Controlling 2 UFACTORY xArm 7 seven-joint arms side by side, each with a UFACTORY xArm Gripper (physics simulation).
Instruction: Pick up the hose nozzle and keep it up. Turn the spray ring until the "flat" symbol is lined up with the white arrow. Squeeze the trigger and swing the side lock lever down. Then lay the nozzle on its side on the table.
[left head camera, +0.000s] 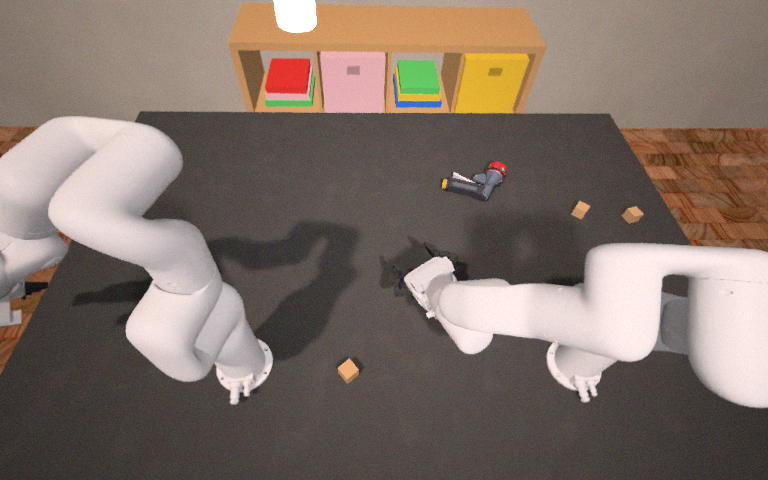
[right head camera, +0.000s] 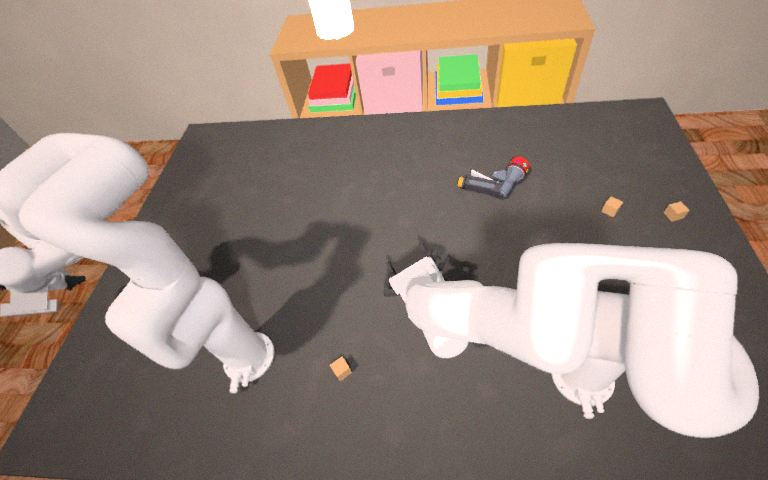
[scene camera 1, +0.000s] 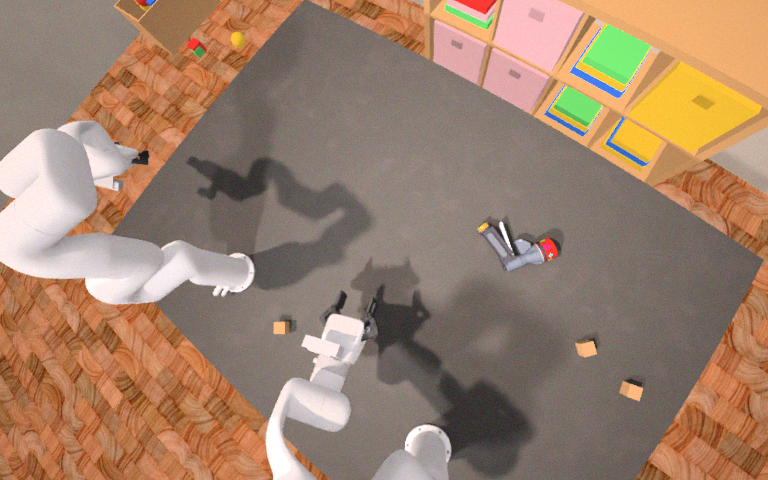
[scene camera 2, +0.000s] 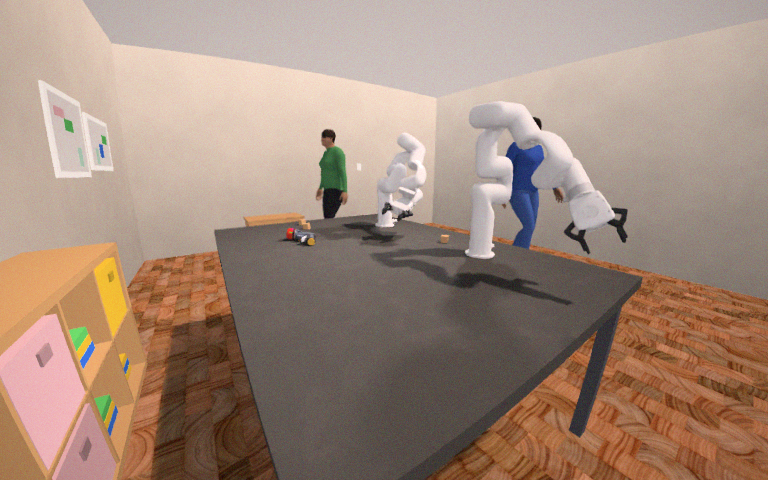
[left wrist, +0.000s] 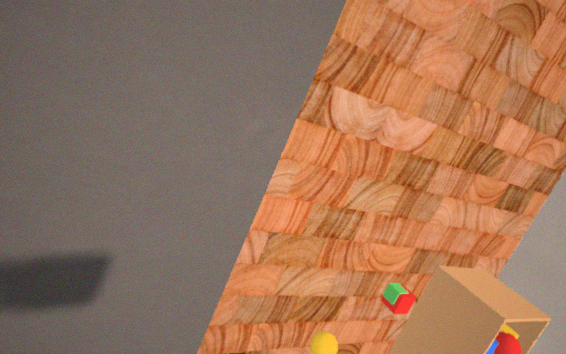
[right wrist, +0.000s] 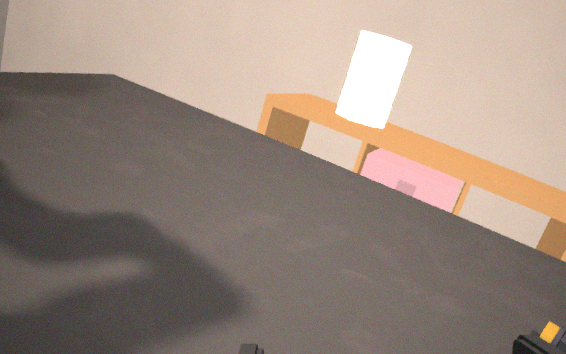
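Pixels of known places: left gripper, fingertip midpoint: (scene camera 1: 132, 150) (scene camera 2: 606, 247); right gripper, fingertip midpoint: (left head camera: 410, 255) (right head camera: 406, 255) (scene camera 1: 359, 296) (scene camera 2: 390, 215); left arm's base at its link origin: (left head camera: 245, 364) (right head camera: 249, 357) (scene camera 1: 237, 272) (scene camera 2: 479, 254); right arm's base at its link origin: (left head camera: 572, 364) (right head camera: 581, 376) (scene camera 1: 427, 447) (scene camera 2: 384, 225).
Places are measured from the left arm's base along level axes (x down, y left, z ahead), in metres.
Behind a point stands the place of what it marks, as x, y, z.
The hose nozzle (left head camera: 491, 183) @(-0.037, -0.746, 0.474) (right head camera: 511, 178) @(-0.038, -0.749, 0.481) (scene camera 1: 523, 257) @(-0.038, -0.737, 0.479) (scene camera 2: 300, 235) @(-0.032, -0.714, 0.512) lies on the table, with a grey body, white trigger and yellow handle end. Its red spray ring (left head camera: 497, 168) @(-0.058, -0.775, 0.517) (right head camera: 519, 164) @(-0.057, -0.778, 0.516) (scene camera 1: 548, 249) @(-0.059, -0.781, 0.526) carries small coloured symbols, too small to read. The lock lever cannot be made out. My right gripper (left head camera: 406, 254) @(-0.138, -0.414, 0.164) (right head camera: 405, 253) @(-0.138, -0.414, 0.164) (scene camera 1: 361, 292) @(-0.138, -0.414, 0.164) (scene camera 2: 398, 212) @(-0.138, -0.414, 0.164) is open and empty above the table, apart from the nozzle. In the right wrist view, the nozzle's yellow end (right wrist: 550, 332) @(-0.031, -0.598, 0.495) shows beyond one finger. My left gripper (scene camera 2: 606, 245) @(-0.163, 0.481, 0.160) is open and empty, out past the table's side edge, far from the nozzle.
Wooden cubes (left head camera: 580, 210) @(-0.031, -0.988, 0.335) (left head camera: 632, 214) @(-0.032, -1.141, 0.299) lie right of the nozzle; another cube (left head camera: 348, 370) @(-0.034, -0.236, -0.059) (scene camera 1: 281, 327) @(-0.034, -0.241, -0.049) lies between the arm bases. A shelf unit (left head camera: 390, 28) stands behind the table. An open toy box (scene camera 1: 181, 25) stands on the floor. Two people stand beyond the arms.
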